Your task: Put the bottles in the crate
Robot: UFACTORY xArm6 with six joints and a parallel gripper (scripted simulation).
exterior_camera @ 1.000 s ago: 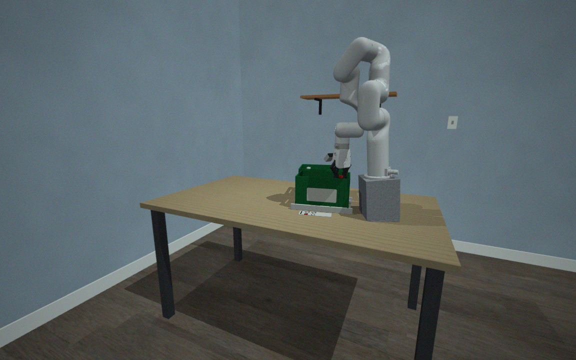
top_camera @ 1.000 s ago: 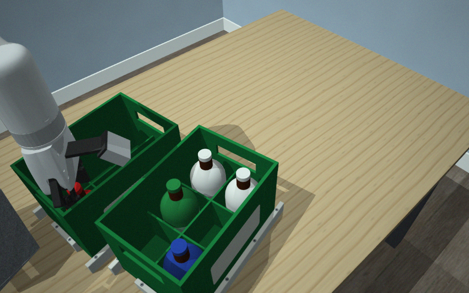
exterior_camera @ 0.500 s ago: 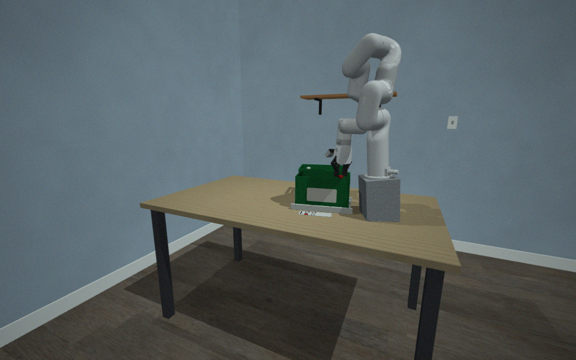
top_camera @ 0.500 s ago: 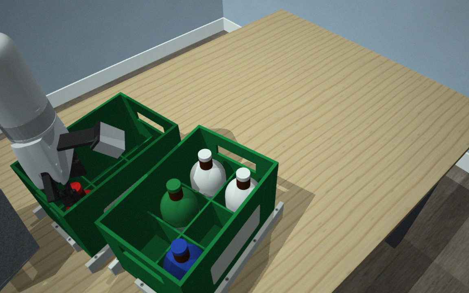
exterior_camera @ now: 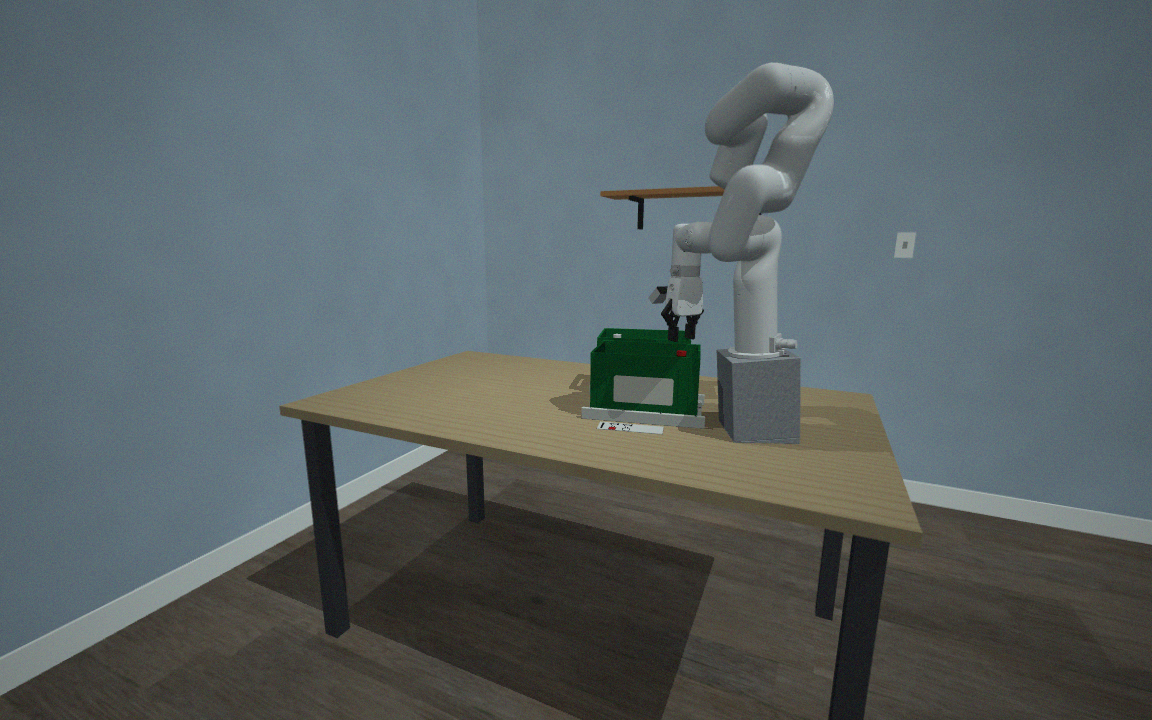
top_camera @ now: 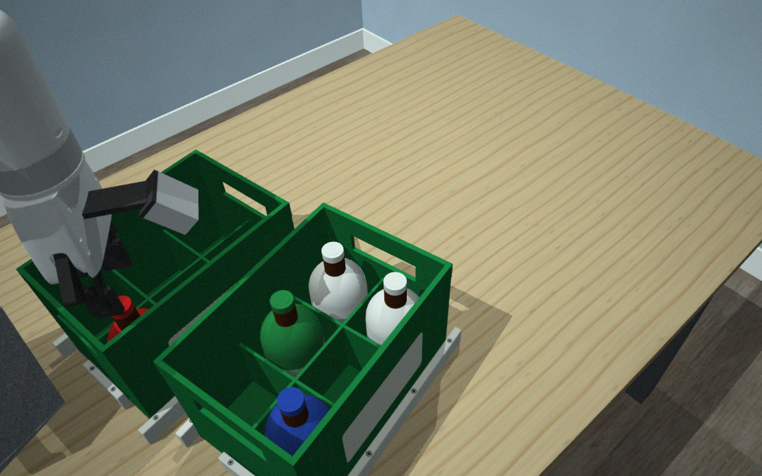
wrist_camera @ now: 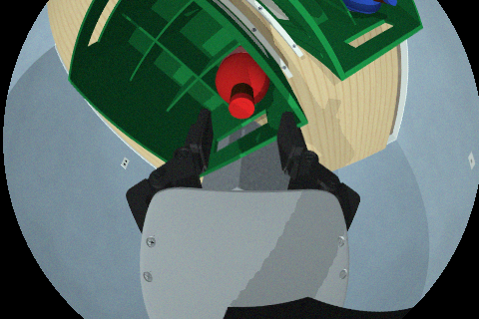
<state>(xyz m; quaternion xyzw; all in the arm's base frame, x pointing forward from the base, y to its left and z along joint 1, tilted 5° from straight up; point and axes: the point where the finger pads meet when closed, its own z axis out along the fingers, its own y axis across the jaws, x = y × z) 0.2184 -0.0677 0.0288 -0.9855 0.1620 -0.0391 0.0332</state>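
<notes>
Right now the red-label bottle is 1 cm to the left of my hand and 12 cm below it. Round my hand: blue bottle: 12 cm ahead, 19 cm to the right, 12 cm below; then pick list: 3 cm ahead, 22 cm to the left, 21 cm below; then green bottle: 16 cm ahead, 8 cm to the right, 12 cm below.
</notes>
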